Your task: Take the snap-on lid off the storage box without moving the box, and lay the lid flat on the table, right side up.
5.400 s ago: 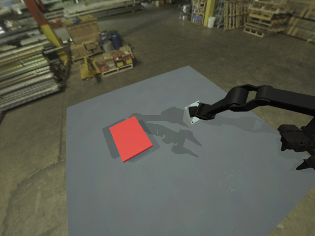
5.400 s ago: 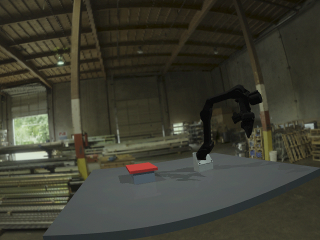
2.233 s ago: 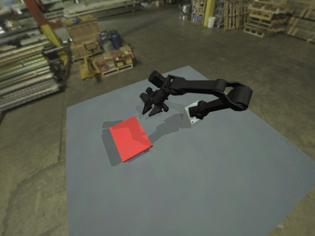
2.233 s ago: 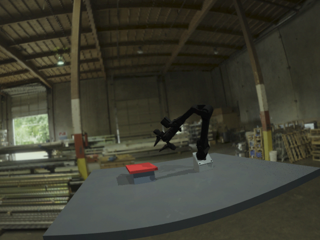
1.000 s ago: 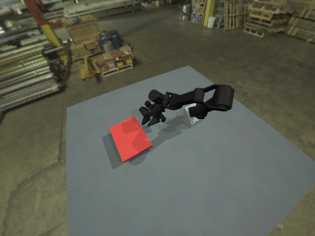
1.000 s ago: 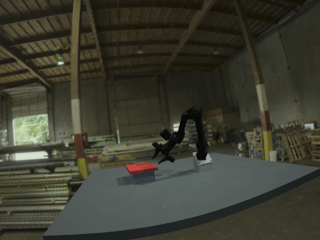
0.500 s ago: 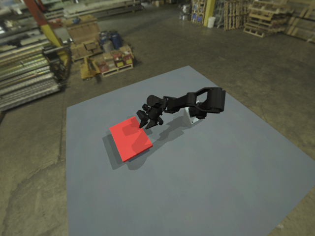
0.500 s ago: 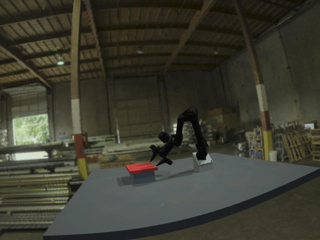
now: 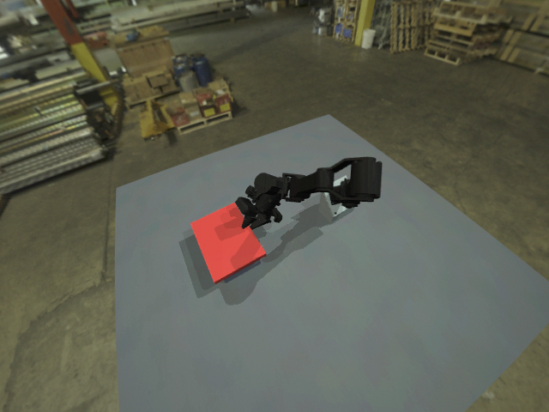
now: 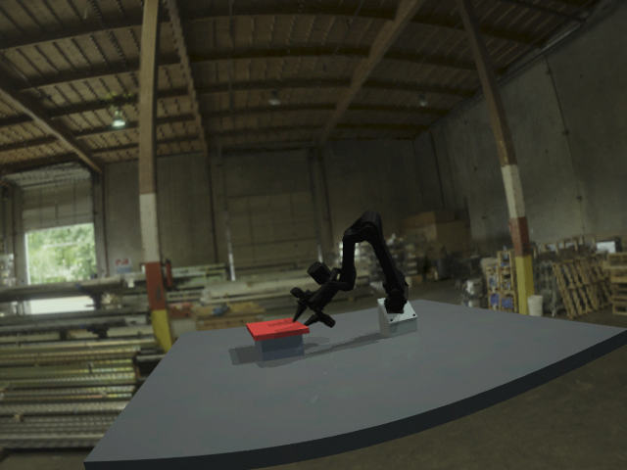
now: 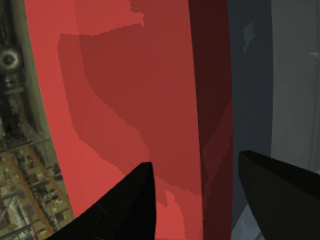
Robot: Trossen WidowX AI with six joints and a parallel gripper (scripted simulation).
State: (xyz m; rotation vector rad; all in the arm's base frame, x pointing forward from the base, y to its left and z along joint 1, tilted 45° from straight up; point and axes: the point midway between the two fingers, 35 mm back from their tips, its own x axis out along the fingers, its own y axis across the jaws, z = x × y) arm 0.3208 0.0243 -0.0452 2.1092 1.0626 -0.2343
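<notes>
Now: the red lid 70 mm ahead of my gripper tip and 10 mm to the left of it. From my gripper tip the other things lie so: storage box (70 mm ahead, 10 mm to the left, 40 mm below).
</notes>
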